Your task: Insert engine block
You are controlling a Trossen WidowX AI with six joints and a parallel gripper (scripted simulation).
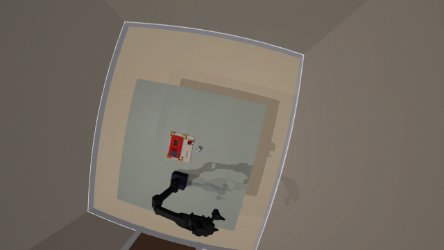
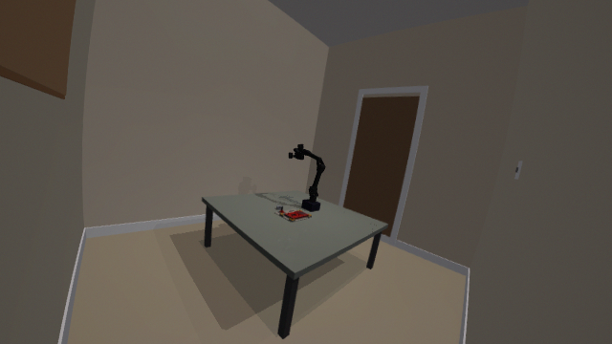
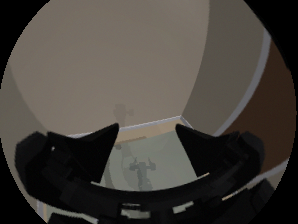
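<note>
The grey engine block lies 29 cm ahead of my gripper tip, 38 cm to the left of it and 45 cm below it.
</note>
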